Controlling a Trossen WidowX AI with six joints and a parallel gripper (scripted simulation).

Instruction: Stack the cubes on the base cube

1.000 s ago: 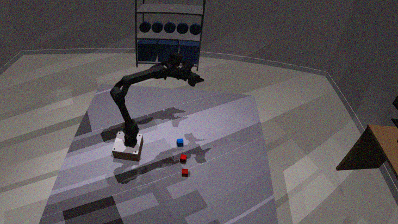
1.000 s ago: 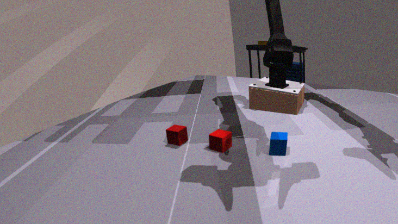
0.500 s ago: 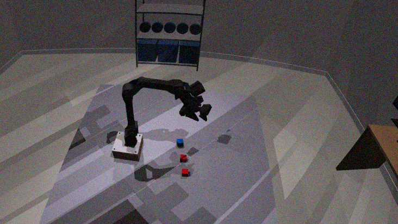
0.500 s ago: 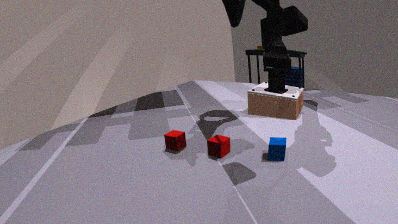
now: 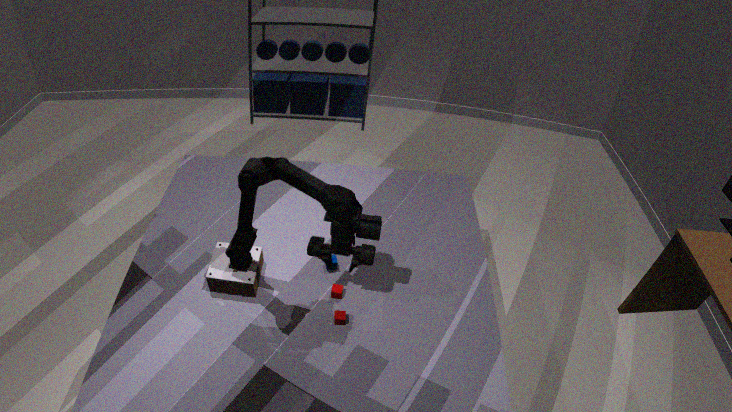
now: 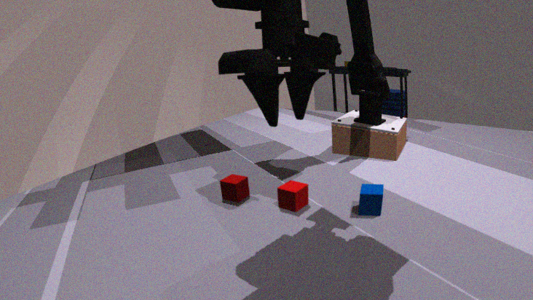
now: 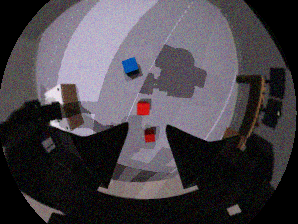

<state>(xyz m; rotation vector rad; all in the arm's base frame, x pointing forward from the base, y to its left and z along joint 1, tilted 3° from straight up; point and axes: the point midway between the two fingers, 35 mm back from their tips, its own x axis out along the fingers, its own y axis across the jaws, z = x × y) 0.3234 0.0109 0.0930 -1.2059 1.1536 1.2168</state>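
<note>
Right now my gripper tip is 11 cm to the right of the blue base cube, 11 cm above it and 5 cm past it. The rest, counted from my gripper tip: red cube: 11 cm below, 10 cm to the right, 2 cm ahead.
</note>
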